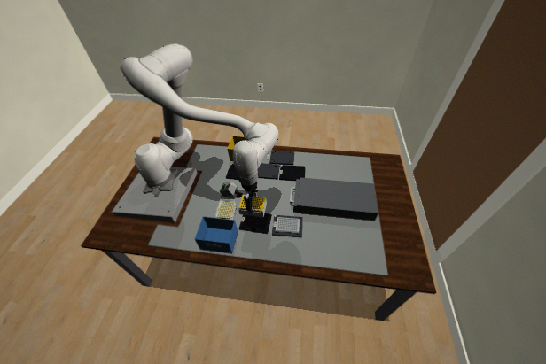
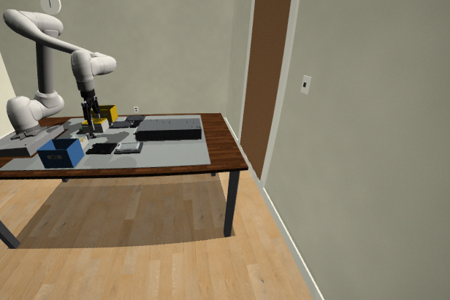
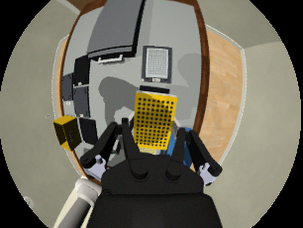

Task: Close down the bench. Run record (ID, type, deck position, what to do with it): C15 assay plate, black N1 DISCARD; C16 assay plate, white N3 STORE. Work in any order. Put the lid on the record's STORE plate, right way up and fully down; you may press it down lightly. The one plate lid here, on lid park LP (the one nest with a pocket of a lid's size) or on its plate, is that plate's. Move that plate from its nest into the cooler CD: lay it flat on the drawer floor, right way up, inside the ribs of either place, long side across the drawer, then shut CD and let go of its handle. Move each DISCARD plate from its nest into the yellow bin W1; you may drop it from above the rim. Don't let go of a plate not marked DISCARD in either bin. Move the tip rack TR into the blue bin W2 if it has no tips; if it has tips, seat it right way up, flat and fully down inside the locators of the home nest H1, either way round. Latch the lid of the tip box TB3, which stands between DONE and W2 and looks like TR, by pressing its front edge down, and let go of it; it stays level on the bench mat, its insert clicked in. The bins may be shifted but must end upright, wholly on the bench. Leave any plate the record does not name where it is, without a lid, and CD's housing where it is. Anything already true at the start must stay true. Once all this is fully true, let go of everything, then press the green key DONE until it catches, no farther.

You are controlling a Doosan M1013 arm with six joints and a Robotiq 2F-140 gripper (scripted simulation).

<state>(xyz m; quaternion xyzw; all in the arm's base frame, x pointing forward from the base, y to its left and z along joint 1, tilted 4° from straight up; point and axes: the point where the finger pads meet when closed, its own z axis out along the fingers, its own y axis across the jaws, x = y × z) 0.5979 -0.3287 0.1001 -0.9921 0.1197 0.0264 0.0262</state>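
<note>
The done key block is 220 mm to the left of my hand, 160 mm behind it and 130 mm below it. From my hand the other things lie so: black nest (180 mm below); tip rack TR (10 mm below, 10 mm behind); blue bin W2 (200 mm behind, 150 mm below, 90 mm to the right).
</note>
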